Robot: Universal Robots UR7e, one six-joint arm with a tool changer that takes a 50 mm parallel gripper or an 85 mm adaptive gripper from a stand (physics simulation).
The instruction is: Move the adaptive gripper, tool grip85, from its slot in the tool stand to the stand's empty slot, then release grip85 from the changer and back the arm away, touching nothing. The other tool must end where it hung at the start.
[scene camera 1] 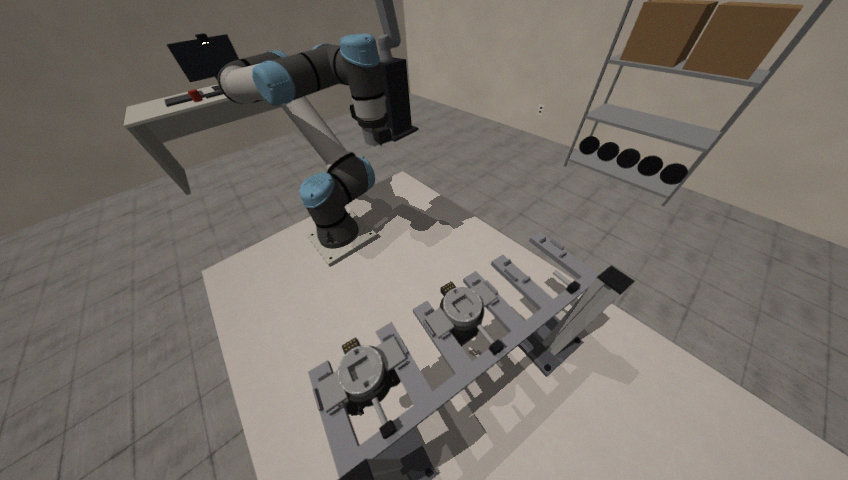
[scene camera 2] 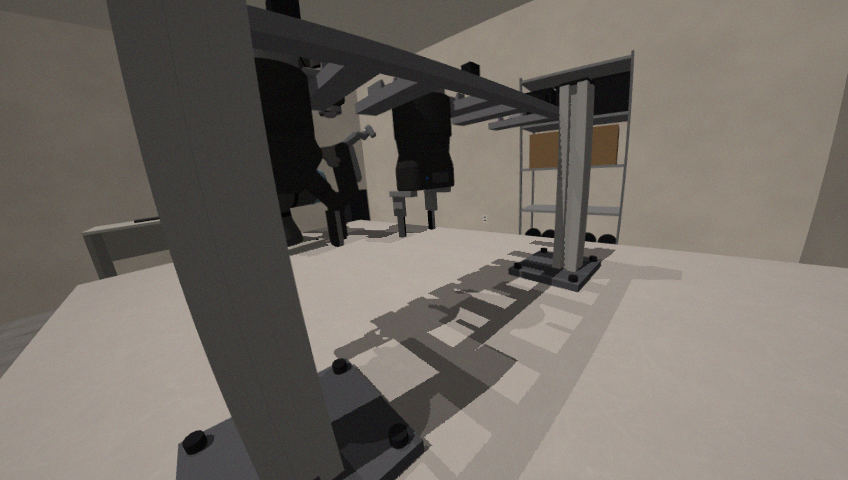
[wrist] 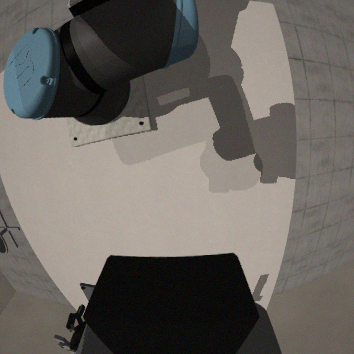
parallel gripper: scene camera 1; scene camera 2
same spot on parallel gripper: [scene camera 2: 422,127] = [scene camera 1: 458,339]
